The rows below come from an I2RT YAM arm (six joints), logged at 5 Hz.
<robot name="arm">
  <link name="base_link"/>
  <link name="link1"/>
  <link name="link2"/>
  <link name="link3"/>
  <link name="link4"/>
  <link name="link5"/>
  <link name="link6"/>
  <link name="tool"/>
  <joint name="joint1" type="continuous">
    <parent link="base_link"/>
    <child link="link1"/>
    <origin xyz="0 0 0.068" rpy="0 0 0"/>
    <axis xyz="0 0 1"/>
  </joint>
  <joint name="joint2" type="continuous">
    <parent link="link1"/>
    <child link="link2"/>
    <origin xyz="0.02 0.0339 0.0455" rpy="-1.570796 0 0"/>
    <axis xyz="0 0 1"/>
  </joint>
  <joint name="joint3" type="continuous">
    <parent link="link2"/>
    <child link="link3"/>
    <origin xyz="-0.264 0 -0.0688" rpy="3.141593 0 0"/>
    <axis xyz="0 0 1"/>
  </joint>
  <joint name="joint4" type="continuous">
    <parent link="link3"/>
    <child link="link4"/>
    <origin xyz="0.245 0.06 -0.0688" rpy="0 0 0"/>
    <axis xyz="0 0 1"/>
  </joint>
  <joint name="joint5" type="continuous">
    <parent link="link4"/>
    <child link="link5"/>
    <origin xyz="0.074 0.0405 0.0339" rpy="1.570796 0 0"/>
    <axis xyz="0 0 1"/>
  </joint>
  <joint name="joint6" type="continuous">
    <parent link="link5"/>
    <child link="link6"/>
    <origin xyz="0.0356 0 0.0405" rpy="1.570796 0 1.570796"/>
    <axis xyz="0 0 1"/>
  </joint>
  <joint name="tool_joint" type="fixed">
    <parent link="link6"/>
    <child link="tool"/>
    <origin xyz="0 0 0" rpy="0 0 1.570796"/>
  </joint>
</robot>
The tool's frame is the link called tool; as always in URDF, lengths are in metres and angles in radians. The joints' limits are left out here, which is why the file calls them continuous.
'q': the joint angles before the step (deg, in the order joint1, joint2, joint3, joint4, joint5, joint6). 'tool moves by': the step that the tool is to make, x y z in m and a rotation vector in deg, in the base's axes. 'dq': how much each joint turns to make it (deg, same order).
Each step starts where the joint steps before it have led.
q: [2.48 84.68 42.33 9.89 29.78 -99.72]
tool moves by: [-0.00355 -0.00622 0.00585 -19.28 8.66 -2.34]
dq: [0.00 -0.50 0.00 0.72 12.06 -18.23]
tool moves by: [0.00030 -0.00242 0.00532 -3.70 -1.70 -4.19]
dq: [0.00 -0.02 0.00 2.69 5.51 -1.66]
